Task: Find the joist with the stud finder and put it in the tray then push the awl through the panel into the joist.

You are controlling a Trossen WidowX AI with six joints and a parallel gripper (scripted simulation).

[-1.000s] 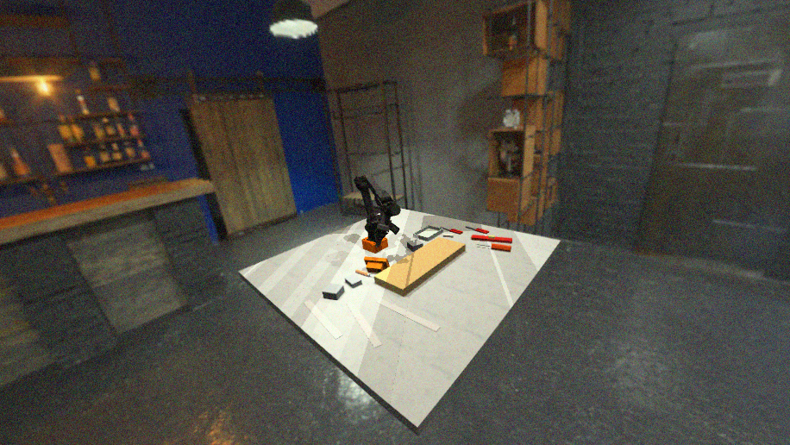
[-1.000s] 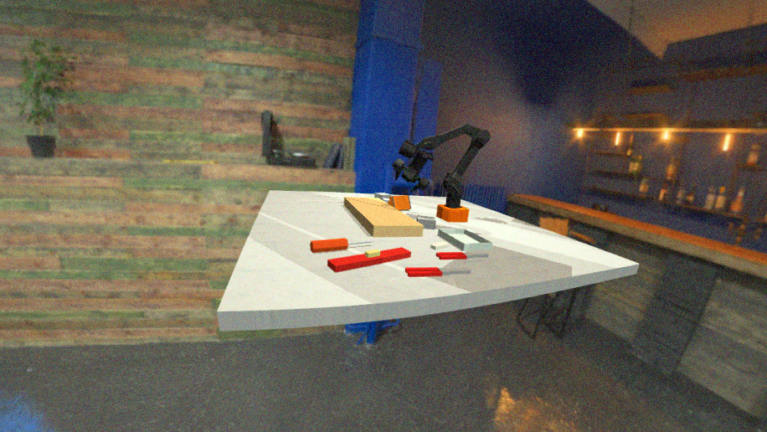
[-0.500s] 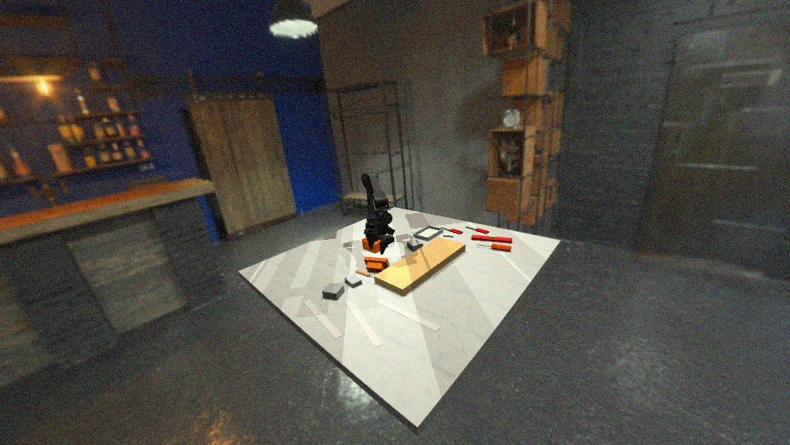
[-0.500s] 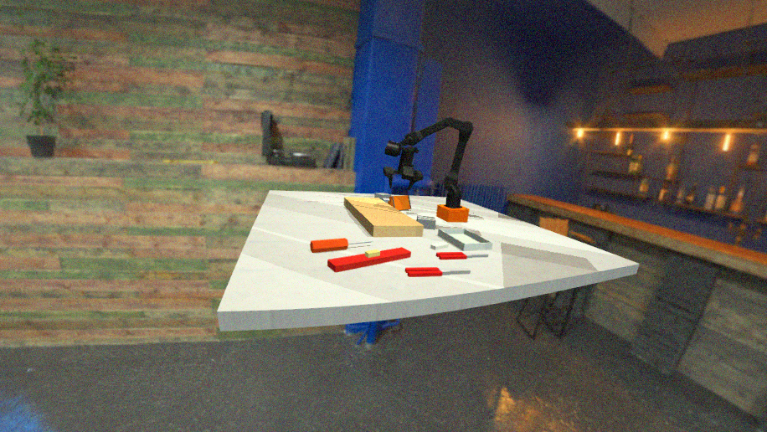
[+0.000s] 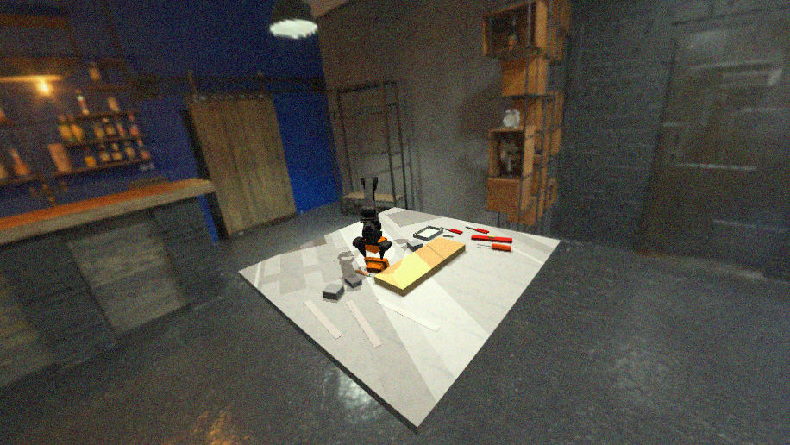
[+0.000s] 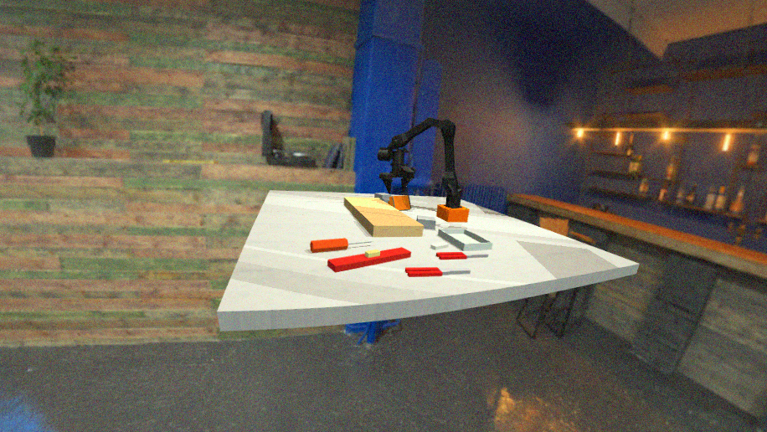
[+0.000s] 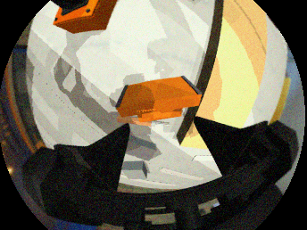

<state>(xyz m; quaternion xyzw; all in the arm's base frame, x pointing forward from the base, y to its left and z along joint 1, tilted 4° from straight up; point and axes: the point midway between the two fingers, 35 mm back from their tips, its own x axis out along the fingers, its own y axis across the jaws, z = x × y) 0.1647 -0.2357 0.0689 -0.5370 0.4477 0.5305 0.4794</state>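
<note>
Right now my gripper tip is 60 mm above the orange stud finder, 10 mm to the right of it and 10 mm short of it. Round my gripper tip: grey tray 520 mm to the left, 70 mm below, 50 mm ahead; awl 70 mm below, 40 mm to the right, 20 mm behind; red level 570 mm to the left, 440 mm ahead, 70 mm below.
</note>
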